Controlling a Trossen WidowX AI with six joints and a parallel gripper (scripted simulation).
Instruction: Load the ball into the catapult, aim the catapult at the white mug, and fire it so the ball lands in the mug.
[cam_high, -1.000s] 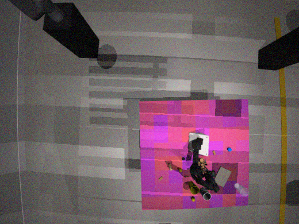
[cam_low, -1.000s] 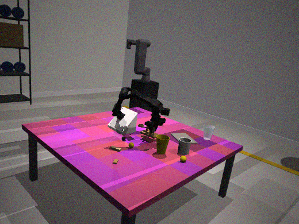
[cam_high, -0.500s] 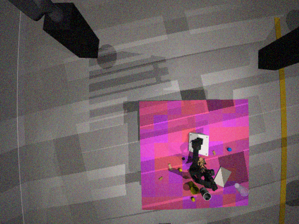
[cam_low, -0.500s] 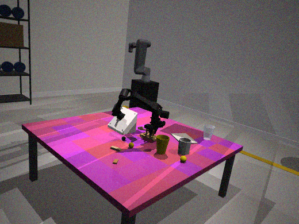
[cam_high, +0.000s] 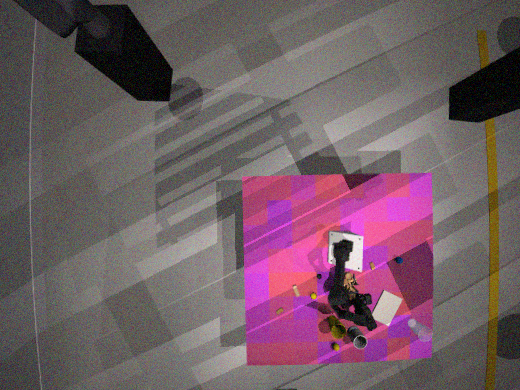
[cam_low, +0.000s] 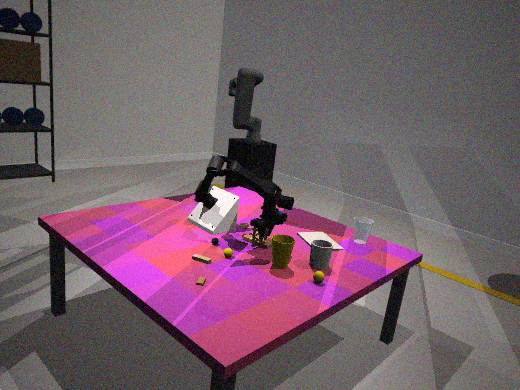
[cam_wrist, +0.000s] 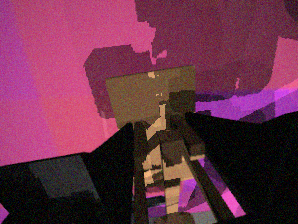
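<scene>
The black ball is 210 mm to the right of my gripper tip, 100 mm behind it and 20 mm below it. Round my gripper tip: yellow cup (200 mm ahead, 90 mm to the right); then white mug (280 mm ahead, 60 mm to the left); then wooden catapult (70 mm behind, 20 mm above).
</scene>
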